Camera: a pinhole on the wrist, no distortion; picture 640 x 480 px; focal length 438.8 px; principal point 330.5 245.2 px. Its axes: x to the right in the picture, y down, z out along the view. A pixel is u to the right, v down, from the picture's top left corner.
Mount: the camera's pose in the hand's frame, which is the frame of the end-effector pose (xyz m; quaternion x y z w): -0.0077 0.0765 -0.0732 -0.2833 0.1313 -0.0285 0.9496
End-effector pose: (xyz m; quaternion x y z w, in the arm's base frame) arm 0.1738 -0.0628 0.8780 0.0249 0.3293 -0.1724 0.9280
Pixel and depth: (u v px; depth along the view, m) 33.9 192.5 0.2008
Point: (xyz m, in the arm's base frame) 0.2534 0.1110 1.0226
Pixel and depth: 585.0 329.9 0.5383
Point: 0.7645 0.1528 0.7618
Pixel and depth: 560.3 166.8 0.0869
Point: 0.2485 0.0174 0.8299
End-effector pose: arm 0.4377 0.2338 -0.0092 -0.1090 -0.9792 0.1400 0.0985
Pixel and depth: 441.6 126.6 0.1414
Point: 0.3849 0.3437 -0.0826
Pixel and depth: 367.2 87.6 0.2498
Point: 0.3466 0.3327 -0.1968
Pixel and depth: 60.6 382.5 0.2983
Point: 0.5674 0.4832 -0.2756
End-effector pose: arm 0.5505 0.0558 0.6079 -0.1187 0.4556 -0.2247 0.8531
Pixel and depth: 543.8 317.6 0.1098
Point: 0.6190 0.1448 0.4931
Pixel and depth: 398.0 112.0 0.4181
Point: 0.9461 0.1326 0.5883
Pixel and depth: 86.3 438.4 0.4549
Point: 0.8295 0.5729 0.6297
